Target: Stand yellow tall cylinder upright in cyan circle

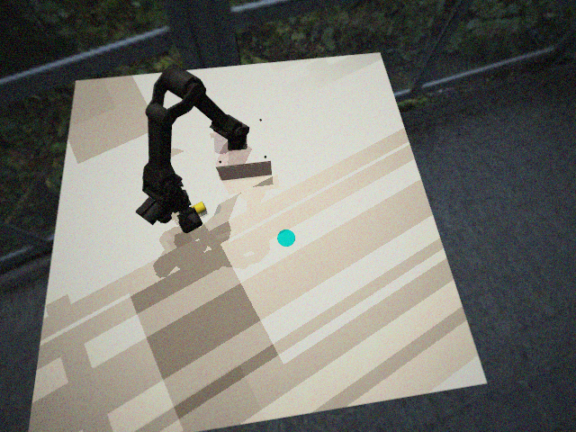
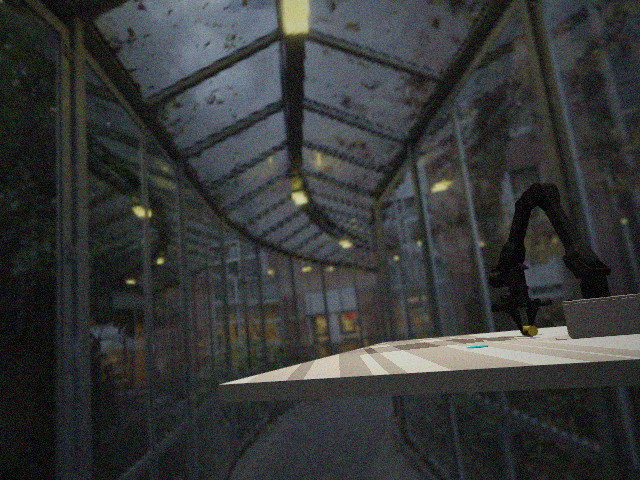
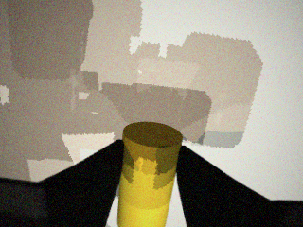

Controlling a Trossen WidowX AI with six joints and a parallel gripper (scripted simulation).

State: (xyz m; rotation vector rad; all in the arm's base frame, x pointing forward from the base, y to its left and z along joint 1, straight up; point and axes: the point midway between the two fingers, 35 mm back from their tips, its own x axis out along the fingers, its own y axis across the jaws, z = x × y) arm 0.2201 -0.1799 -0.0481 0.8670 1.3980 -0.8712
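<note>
Now: the cyan circle 110 mm ahead of my gripper tip, 330 mm to the left of it and 20 mm below it. Also, from my gripper tip: yellow tall cylinder 10 mm behind, 20 mm to the left.
</note>
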